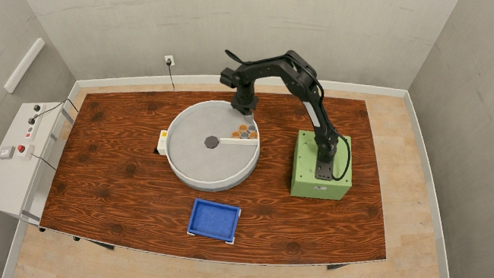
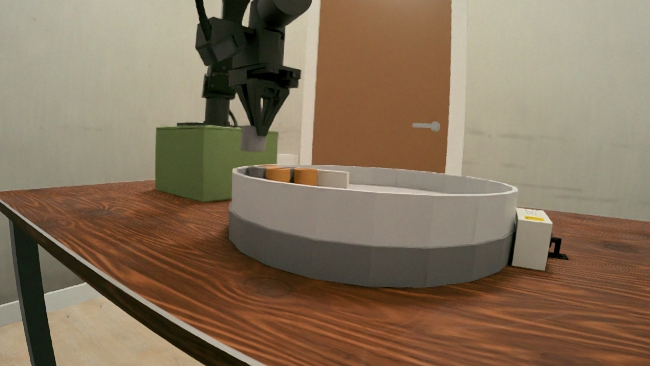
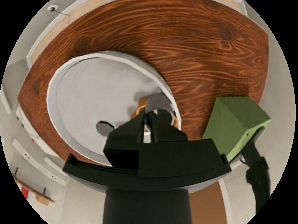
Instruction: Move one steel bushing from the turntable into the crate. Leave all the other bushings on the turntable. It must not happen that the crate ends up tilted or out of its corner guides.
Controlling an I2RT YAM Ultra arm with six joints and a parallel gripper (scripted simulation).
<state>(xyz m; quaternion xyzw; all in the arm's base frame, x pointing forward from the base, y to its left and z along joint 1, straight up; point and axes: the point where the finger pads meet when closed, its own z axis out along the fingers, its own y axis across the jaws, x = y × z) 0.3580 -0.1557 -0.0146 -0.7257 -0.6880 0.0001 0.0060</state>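
Now: the blue crate 40 mm ahead of my hand, 460 mm to the left of it and 120 mm below it. The rest, counted from my hand: round grey turntable 130 mm ahead, 120 mm to the left, 100 mm below.
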